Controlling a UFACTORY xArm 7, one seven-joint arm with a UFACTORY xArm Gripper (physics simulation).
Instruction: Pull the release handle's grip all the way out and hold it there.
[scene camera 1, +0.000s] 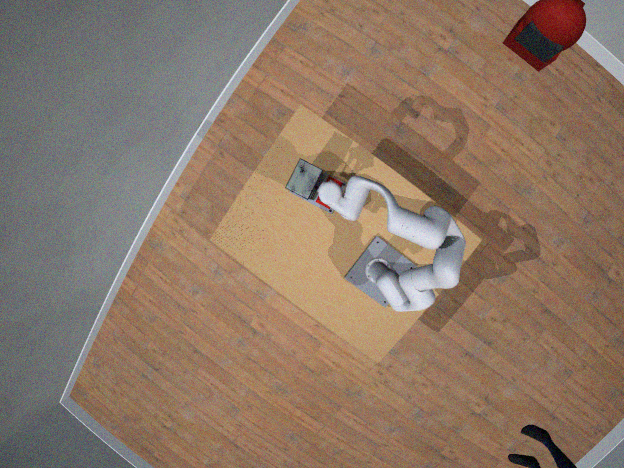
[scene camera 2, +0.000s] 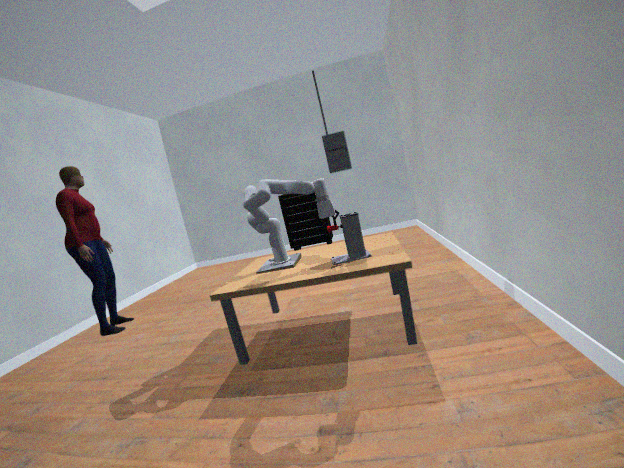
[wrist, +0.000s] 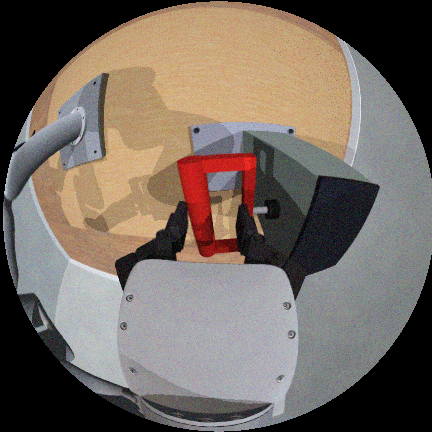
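The red release handle is a rectangular frame with a thick outer grip bar. It stands beside the tall grey housing. A short pale rod joins its inner bar to a black collar on the housing. My gripper is partly open, with nothing clamped. In the wrist view its left finger is just outside the grip bar and its right finger overlaps the inner bar, so the grip bar shows between them. Whether a finger touches the handle cannot be told. The arm's wrist hides the fingers in scene camera 1.
The housing stands on a grey base plate on the wooden table. The arm's mounting plate is on the same table. A grey box hangs above. A person stands away from the table.
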